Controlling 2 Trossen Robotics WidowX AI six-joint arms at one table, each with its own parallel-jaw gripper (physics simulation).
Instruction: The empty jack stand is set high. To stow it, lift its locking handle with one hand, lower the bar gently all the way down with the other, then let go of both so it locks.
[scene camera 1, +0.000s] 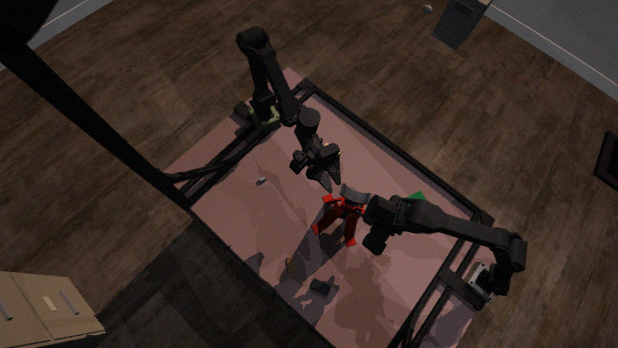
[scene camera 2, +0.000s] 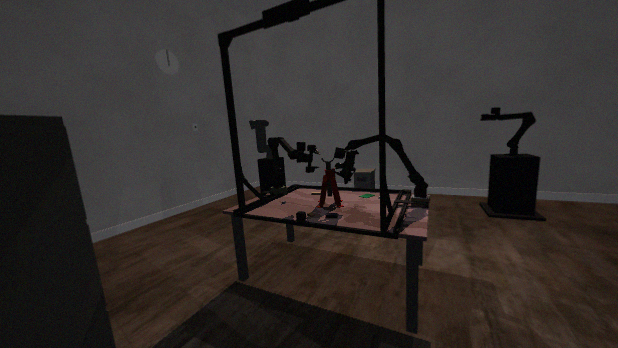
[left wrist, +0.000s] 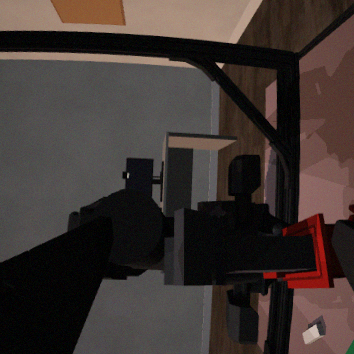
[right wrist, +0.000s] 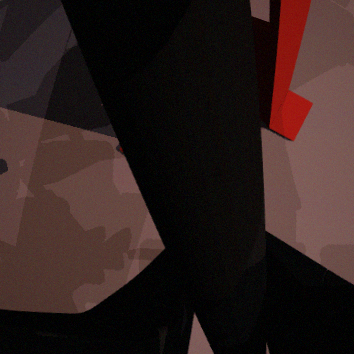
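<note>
The red jack stand (scene camera 1: 328, 218) (scene camera 2: 329, 188) stands upright mid-table, its grey saddle (scene camera 1: 355, 195) raised high on the bar. My right gripper (scene camera 1: 363, 210) (scene camera 2: 339, 166) reaches in from the right at the top of the red body and is shut on the locking handle, which its fingers hide. My left gripper (scene camera 1: 333, 184) (scene camera 2: 311, 166) is open and empty, hanging just up and left of the saddle without touching it. The left wrist view shows the stand's red collar (left wrist: 317, 246) beside the right gripper's dark body. The right wrist view shows a red leg (right wrist: 291, 70) past dark fingers.
On the pink table (scene camera 1: 238, 207) (scene camera 2: 356, 207) lie a small grey block (scene camera 1: 262, 179), a dark block (scene camera 1: 320, 287) near the front and a green patch (scene camera 1: 418, 195) (scene camera 2: 367, 195) behind the right arm. Black frame posts (scene camera 2: 381, 103) rise around the table.
</note>
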